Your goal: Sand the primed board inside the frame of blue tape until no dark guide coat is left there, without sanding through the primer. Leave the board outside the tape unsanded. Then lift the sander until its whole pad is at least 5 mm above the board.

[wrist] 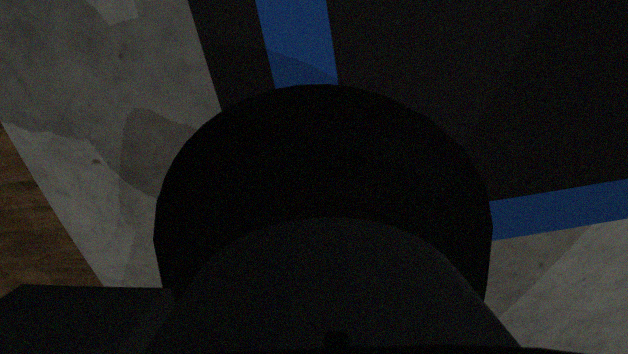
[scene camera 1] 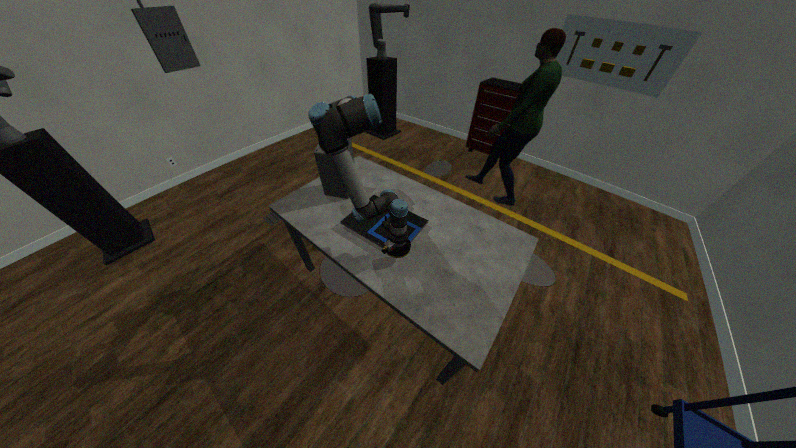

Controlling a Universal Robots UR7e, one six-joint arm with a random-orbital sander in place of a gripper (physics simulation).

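Frame: origin at the arm's base, x back, y right, z up, level; metres.
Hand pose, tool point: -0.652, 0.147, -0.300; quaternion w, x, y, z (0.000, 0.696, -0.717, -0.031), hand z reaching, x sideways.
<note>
After its pixels a point has its place, as x, y, z.
The dark board (scene camera 1: 354, 222) {-0.348, 0.173, -0.304} (wrist: 227, 55) {-0.572, 0.179, -0.305} lies on the table. The frame of blue tape (scene camera 1: 375, 235) {-0.505, 0.162, -0.304} (wrist: 300, 45) {-0.571, 0.150, -0.304} is on it. In the wrist view, the surface inside the tape looks uniformly dark at the upper right; the dim light hides any finer difference in the coat. My sander (scene camera 1: 397, 248) (wrist: 320, 160), a round black pad under a dark body, is at the board's near corner in the scene view. In the wrist view it hides the tape's corner and overlaps the board's edge. Its underside and any gap below it are hidden. It has no fingers.
The grey table (scene camera 1: 456, 289) {-0.990, 0.119, -0.348} (wrist: 65, 75) {-0.561, 0.309, -0.348} extends past the board. A person in green (scene camera 1: 534, 100) stands beyond the yellow floor line (scene camera 1: 579, 244), by a red drawer cabinet (scene camera 1: 490, 114). Black pedestals (scene camera 1: 382, 91) (scene camera 1: 72, 194) stand behind and at the left.
</note>
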